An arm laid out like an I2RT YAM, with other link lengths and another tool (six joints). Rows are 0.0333 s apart.
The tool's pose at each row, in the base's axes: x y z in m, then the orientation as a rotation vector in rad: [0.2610 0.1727 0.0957 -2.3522 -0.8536 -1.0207]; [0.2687 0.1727 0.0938 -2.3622 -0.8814 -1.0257]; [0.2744 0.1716 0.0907 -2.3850 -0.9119 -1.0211]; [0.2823 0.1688 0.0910 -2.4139 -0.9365 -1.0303]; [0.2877 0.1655 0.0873 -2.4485 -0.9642 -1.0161]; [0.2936 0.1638 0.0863 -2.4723 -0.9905 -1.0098]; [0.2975 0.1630 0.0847 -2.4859 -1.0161 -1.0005]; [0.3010 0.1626 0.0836 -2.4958 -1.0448 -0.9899]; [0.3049 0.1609 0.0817 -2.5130 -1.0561 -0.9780]
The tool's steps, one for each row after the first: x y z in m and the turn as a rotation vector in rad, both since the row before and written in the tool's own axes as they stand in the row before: [0.0027 0.0055 0.0050 -0.0096 -0.0091 -0.0217]; [0.0002 0.0051 0.0042 -0.0151 -0.0210 -0.0216]; [0.0032 0.0075 0.0021 -0.0272 -0.0158 -0.0212]; [-0.0014 0.0063 0.0034 -0.0199 -0.0308 -0.0179]; [0.0016 0.0053 0.0028 -0.0159 -0.0209 -0.0182]; [0.0005 0.0033 0.0027 -0.0066 -0.0169 -0.0166]; [0.0008 0.0027 0.0023 -0.0035 -0.0162 -0.0184]; [-0.0002 0.0039 0.0025 -0.0078 -0.0170 -0.0060]
